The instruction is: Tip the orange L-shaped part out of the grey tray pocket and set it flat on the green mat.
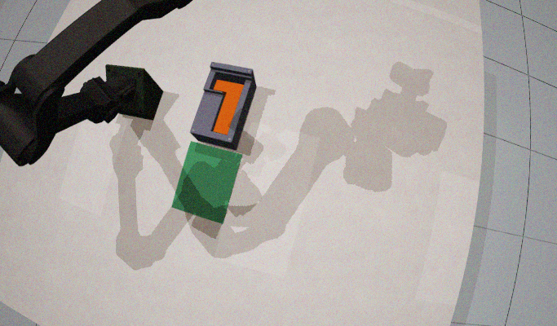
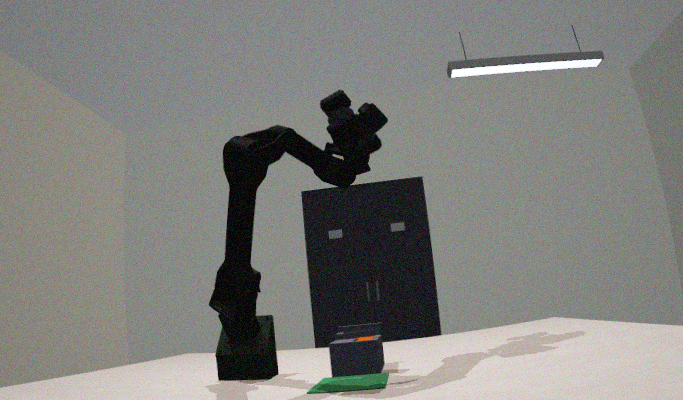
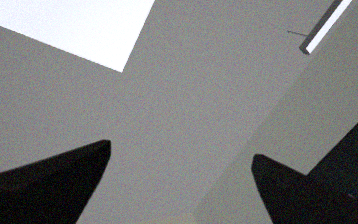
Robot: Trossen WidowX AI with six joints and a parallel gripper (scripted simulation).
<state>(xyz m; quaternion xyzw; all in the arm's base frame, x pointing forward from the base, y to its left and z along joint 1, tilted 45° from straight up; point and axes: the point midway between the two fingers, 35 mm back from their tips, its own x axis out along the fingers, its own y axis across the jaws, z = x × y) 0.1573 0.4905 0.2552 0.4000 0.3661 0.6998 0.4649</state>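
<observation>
The orange L-shaped part is 57 cm below my gripper tip and 14 cm to the right of it. From my gripper tip the other things lie so: green mat 63 cm below, 30 cm to the right, 1 cm ahead.
</observation>
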